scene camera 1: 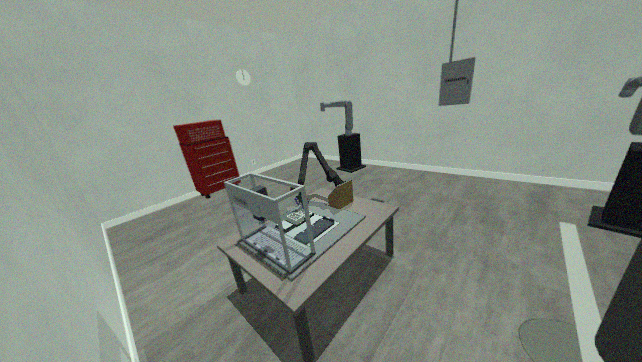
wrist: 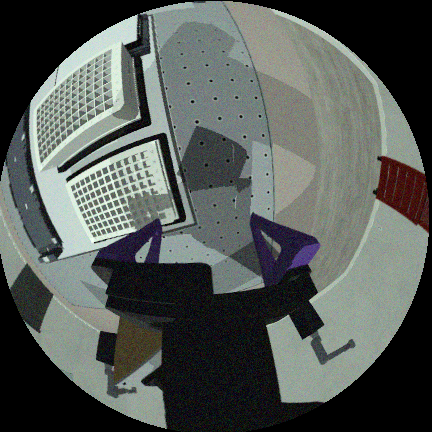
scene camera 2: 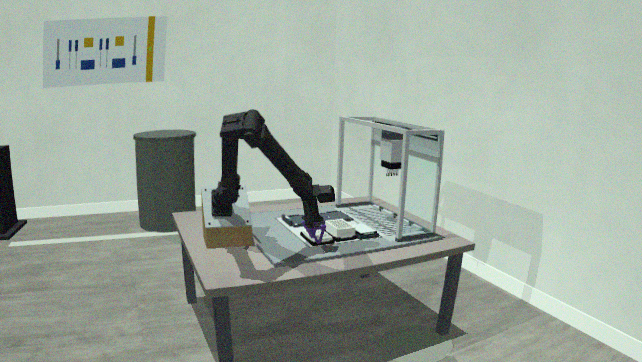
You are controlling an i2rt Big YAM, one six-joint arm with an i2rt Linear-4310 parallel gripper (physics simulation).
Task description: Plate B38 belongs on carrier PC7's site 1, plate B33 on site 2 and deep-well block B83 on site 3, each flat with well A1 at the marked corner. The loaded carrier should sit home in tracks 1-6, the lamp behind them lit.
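Pixels of known places: gripper, between the fingertips: [scene camera 1: 301, 207] [wrist: 205, 220] [scene camera 2: 315, 240]; arm's base, origin of its link: [scene camera 1: 341, 186] [wrist: 160, 370] [scene camera 2: 221, 203].
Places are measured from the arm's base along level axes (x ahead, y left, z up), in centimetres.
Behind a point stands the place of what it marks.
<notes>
My gripper [scene camera 1: 298, 200] {z -12.2, x 36.4, y -16.6 cm} [scene camera 2: 316, 239] {z -12.2, x 36.4, y -16.6 cm} [wrist: 205, 220] {z -12.2, x 36.4, y -16.6 cm} is open, its purple fingers wide apart with nothing between them. In the wrist view the left finger is beside the near corner of a low white well plate [wrist: 112, 187] {z -13.6, x 40.8, y -7.0 cm} in a black nest; the right finger is over the perforated board. A taller white deep-well block [scene camera 1: 296, 215] [scene camera 2: 341, 229] {z -10.3, x 49.1, y -10.5 cm} [wrist: 75, 107] {z -10.5, x 49.8, y -5.4 cm} sits in the adjacent nest. Another low pale item [scene camera 2: 367, 232] {z -12.8, x 61.3, y -9.8 cm} lies beyond it, towards the framed machine. The long dark carrier [scene camera 1: 315, 230] {z -14.3, x 48.1, y 20.1 cm} [scene camera 2: 295, 219] {z -14.2, x 36.2, y 18.4 cm} [wrist: 27, 185] {z -14.3, x 45.9, y 14.4 cm} lies along the other side of the white panel. Labels, marked corners and the lamp cannot be made out.
The framed machine [scene camera 1: 277, 180] {z 32.4, x 68.3, y 16.3 cm} [scene camera 2: 404, 185] {z 9.5, x 73.2, y -17.8 cm} encloses the slotted track deck [scene camera 2: 380, 220] {z -15.2, x 77.1, y 12.1 cm}, with a pipetting head [scene camera 2: 391, 151] {z 19.5, x 78.5, y 8.0 cm} hanging above. The perforated board [wrist: 220, 100] {z -15.3, x 49.1, y -19.3 cm} extends beside the nests. The arm's wood-sided base [scene camera 1: 342, 195] {z -5.0, x 5.9, y 7.1 cm} [scene camera 2: 227, 236] {z -11.9, x 1.6, y -7.2 cm} stands at the opposite table end.
</notes>
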